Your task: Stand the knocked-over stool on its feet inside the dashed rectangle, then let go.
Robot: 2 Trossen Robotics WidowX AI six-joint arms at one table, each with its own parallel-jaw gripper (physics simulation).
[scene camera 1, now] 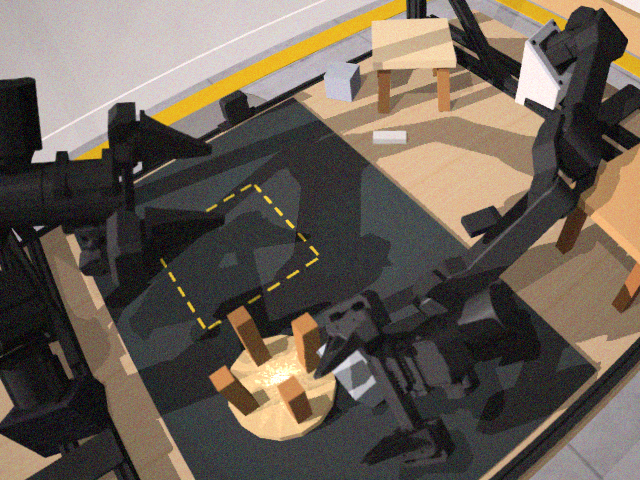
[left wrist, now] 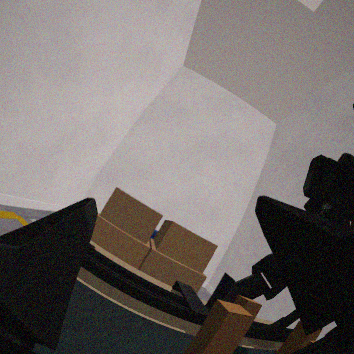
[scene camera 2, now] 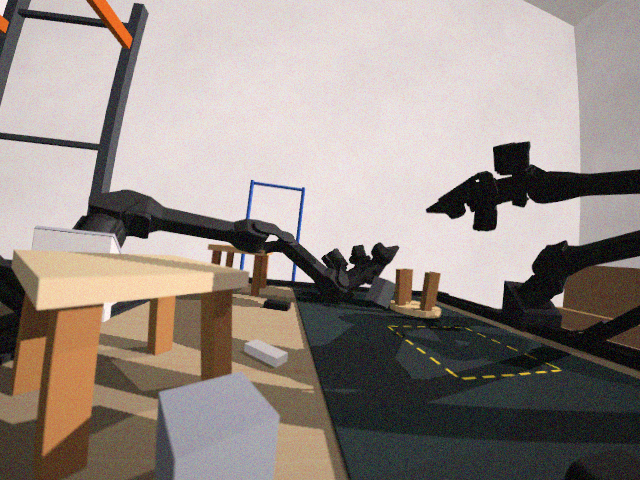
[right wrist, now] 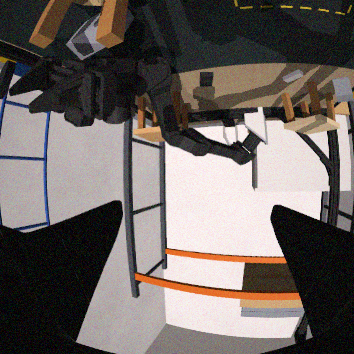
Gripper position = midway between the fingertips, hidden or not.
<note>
My right gripper [scene camera 1: 217, 182] is open, with nothing in its grasp. A black block [scene camera 1: 479, 222] and a white block [scene camera 2: 263, 351] rest on the table. Also in view: my left gripper [scene camera 1: 340, 422].
My left gripper shows as well in the left wrist view [left wrist: 177, 205], in scene camera 2 [scene camera 2: 393, 253] and in the right wrist view [right wrist: 17, 99]. My right gripper is seen too in scene camera 2 [scene camera 2: 431, 206] and in the right wrist view [right wrist: 199, 211]. The left wrist view misses the white block: it is out of frame. The left wrist view misses the black block: it is out of frame.
</note>
